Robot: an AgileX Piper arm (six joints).
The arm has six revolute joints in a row. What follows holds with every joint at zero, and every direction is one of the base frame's.
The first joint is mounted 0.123 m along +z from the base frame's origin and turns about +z.
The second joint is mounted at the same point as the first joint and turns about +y.
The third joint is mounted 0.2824 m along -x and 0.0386 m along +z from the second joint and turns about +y.
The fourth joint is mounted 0.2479 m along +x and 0.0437 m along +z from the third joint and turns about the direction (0.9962, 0, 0.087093).
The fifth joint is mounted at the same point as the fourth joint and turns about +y.
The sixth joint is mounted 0.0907 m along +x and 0.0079 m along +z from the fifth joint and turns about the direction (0.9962, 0, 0.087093).
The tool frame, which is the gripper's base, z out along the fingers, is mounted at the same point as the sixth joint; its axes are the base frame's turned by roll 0, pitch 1.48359 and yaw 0 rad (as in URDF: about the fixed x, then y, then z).
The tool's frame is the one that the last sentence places.
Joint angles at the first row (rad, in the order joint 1, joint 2, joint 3, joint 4, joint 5, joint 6):
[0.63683, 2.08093, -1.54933, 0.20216, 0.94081, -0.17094]
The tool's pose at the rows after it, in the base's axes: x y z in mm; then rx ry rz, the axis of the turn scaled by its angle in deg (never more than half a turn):
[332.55 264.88 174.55 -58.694 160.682 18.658]
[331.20 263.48 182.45 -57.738 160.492 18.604]
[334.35 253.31 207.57 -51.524 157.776 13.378]
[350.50 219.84 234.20 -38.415 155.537 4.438]
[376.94 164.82 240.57 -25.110 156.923 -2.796]
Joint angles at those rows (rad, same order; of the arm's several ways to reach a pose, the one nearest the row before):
[0.63682, 2.08094, -1.54933, 0.20827, 0.94082, -0.17095]
[0.63682, 2.06177, -1.54935, 0.20239, 0.95004, -0.15570]
[0.63144, 2.00032, -1.54932, 0.09704, 0.93499, -0.04682]
[0.57314, 1.93652, -1.54931, -0.07357, 0.92820, 0.12278]
[0.44164, 1.92373, -1.55268, -0.16440, 0.94813, 0.19747]

